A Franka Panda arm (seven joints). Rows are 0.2 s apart.
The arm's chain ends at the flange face. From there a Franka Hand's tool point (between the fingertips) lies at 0.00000 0.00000 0.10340 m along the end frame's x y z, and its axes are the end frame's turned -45 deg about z.
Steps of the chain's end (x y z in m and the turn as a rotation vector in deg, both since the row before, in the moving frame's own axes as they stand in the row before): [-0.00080 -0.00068 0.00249 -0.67 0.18 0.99]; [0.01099 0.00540 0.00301 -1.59 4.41 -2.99]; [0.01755 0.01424 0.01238 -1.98 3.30 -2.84]
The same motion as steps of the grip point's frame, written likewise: [-0.00072 0.00003 0.00248 -0.60 -0.35 0.99]; [0.00775 0.01914 0.00266 -4.24 1.99 -2.99]; [0.00419 0.02917 0.01215 -3.73 0.93 -2.84]
